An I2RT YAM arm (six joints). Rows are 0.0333 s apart.
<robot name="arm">
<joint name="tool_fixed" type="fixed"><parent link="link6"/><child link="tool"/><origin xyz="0 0 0" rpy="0 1.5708 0"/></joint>
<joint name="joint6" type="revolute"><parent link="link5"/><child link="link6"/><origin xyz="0.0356 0 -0.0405" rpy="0 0 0"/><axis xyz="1 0 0"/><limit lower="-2.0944" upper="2.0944"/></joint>
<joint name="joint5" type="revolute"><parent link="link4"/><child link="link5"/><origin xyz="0.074 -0.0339 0.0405" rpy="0 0 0"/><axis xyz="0 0 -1"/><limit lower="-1.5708" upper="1.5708"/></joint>
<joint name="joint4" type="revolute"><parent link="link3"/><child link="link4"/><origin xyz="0.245 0.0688 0.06" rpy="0 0 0"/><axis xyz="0 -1 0"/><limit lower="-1.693" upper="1.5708"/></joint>
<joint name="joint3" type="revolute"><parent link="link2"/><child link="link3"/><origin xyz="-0.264 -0.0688 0" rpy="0 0 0"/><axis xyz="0 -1 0"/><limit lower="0" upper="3.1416"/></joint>
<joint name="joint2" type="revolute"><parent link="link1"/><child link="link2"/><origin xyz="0.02 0.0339 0.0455" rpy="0 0 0"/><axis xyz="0 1 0"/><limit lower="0" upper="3.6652"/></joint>
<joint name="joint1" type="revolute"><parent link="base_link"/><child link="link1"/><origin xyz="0 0 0.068" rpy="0 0 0"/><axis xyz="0 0 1"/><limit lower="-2.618" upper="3.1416"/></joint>
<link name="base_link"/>
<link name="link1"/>
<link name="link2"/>
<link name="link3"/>
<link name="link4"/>
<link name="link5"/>
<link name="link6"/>
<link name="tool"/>
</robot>
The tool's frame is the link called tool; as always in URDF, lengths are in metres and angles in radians.
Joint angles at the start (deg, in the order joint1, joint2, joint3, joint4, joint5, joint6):
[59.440 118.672 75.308 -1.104 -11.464 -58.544]
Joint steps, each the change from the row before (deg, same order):
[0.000 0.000 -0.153 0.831 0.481 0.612]
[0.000 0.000 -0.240 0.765 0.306 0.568]
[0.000 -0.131 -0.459 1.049 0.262 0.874]
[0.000 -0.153 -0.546 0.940 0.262 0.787]
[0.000 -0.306 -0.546 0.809 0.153 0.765]
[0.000 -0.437 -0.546 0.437 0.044 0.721]
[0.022 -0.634 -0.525 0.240 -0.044 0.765]
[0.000 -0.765 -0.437 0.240 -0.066 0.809]
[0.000 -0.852 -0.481 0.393 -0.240 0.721]
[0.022 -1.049 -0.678 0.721 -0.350 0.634]
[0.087 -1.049 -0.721 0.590 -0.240 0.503]
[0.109 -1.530 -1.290 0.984 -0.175 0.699]
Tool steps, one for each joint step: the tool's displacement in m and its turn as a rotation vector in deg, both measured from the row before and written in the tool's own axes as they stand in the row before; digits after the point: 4 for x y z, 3 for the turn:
[-0.0001 -0.0007 0.0002 0.819 0.059 0.480]
[0.0002 -0.0001 0.0002 0.599 -0.017 0.469]
[0.0002 0.0001 -0.0003 0.737 -0.167 0.742]
[0.0005 0.0006 -0.0003 0.593 -0.083 0.689]
[0.0001 0.0003 -0.0012 0.548 -0.193 0.665]
[-0.0001 0.0004 -0.0018 0.289 -0.151 0.664]
[-0.0008 0.0001 -0.0029 0.240 -0.250 0.690]
[-0.0015 -0.0009 -0.0036 0.407 -0.389 0.710]
[-0.0020 -0.0011 -0.0040 0.448 -0.650 0.586]
[-0.0025 -0.0012 -0.0049 0.612 -0.953 0.422]
[-0.0026 -0.0005 -0.0047 0.499 -0.801 0.279]
[-0.0027 0.0002 -0.0067 0.750 -0.960 0.402]

